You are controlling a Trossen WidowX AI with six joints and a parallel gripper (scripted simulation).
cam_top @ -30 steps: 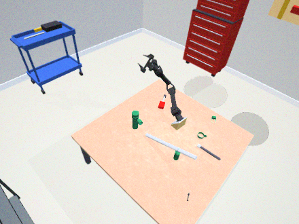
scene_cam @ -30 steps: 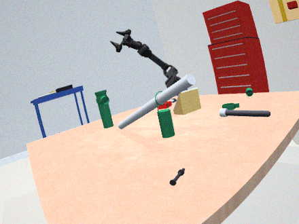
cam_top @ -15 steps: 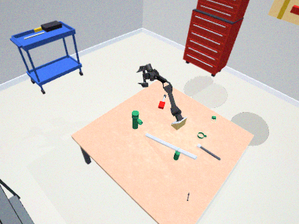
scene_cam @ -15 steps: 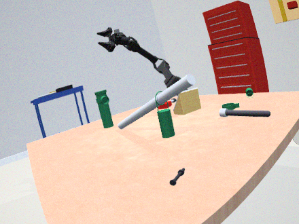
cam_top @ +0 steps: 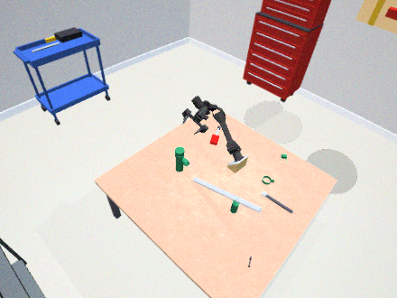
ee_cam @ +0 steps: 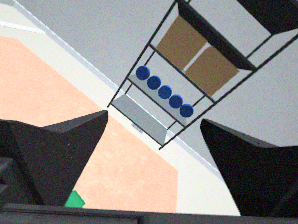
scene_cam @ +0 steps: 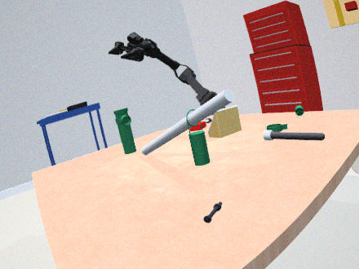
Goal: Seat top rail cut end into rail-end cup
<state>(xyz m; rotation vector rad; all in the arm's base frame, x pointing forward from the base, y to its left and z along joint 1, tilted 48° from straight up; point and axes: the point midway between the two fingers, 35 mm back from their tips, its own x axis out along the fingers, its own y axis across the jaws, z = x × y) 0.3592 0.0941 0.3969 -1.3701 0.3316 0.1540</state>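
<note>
My gripper tip is now 30 cm above the green rail-end cup and 1 cm to the left of it. Also, from my gripper tip: black bolt: 71 cm to the left, 45 cm below, 22 cm ahead; then short green post: 43 cm to the left, 35 cm below; then red object: 51 cm behind, 44 cm below, 11 cm to the right.
</note>
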